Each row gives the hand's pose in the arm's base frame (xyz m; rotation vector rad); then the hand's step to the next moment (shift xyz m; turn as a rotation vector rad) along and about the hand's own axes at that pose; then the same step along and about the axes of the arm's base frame.
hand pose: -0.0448 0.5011 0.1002 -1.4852 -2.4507 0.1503
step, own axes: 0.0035 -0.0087 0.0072 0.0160 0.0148 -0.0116
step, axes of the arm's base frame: -0.0110 -0.0006 -0.0043 0.0089 0.0205 0.0106
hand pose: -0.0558 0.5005 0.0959 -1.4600 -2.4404 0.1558
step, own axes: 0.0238 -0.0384 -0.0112 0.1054 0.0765 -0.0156
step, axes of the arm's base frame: -0.0396 0.0018 0.0245 0.0226 0.1281 0.0168
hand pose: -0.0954 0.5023 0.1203 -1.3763 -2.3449 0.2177
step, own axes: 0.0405 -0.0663 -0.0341 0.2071 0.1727 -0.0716
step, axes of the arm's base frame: -0.0559 -0.0006 0.0639 0.0796 0.2600 0.0626
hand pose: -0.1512 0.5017 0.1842 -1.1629 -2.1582 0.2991
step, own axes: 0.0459 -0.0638 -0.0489 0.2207 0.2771 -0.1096
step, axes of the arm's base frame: -0.0282 -0.0049 0.0880 0.1676 0.3274 0.0470
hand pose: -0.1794 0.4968 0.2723 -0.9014 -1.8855 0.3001
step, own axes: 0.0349 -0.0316 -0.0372 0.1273 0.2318 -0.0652
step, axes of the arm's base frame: 0.0092 -0.0040 0.0592 0.1312 0.2384 -0.0121
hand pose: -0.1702 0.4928 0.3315 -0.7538 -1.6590 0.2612
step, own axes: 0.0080 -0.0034 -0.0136 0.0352 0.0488 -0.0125
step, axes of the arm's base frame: 0.0113 -0.0009 0.0115 0.0260 0.0556 0.0038
